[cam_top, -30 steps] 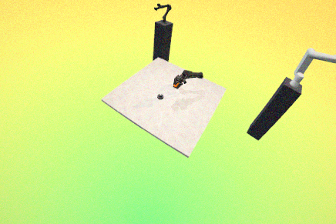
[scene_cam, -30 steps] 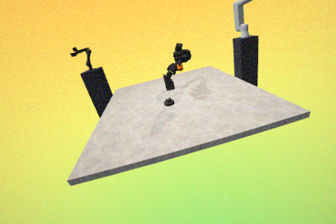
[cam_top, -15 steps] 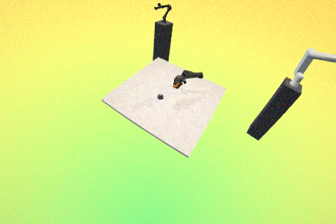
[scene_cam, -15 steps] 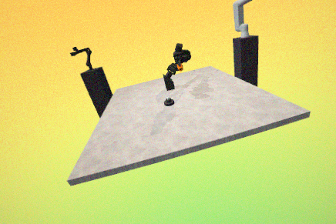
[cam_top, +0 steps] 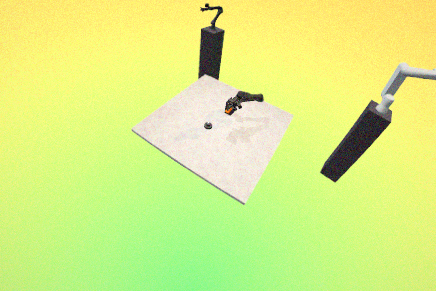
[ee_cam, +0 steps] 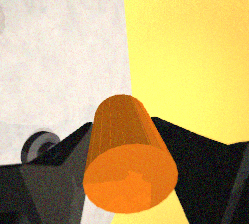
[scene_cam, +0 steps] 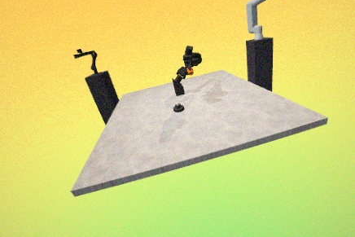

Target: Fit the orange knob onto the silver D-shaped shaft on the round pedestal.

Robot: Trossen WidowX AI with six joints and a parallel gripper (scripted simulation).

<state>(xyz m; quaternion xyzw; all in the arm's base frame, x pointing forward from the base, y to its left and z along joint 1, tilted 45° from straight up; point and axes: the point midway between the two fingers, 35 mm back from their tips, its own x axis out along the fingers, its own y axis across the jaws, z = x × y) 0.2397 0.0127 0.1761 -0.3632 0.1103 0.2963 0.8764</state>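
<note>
Now: the orange knob 3 cm behind my gripper tip and 2 cm above it. Round my gripper tip: silver shaft: 9 cm ahead, 15 cm to the right, 22 cm below.
</note>
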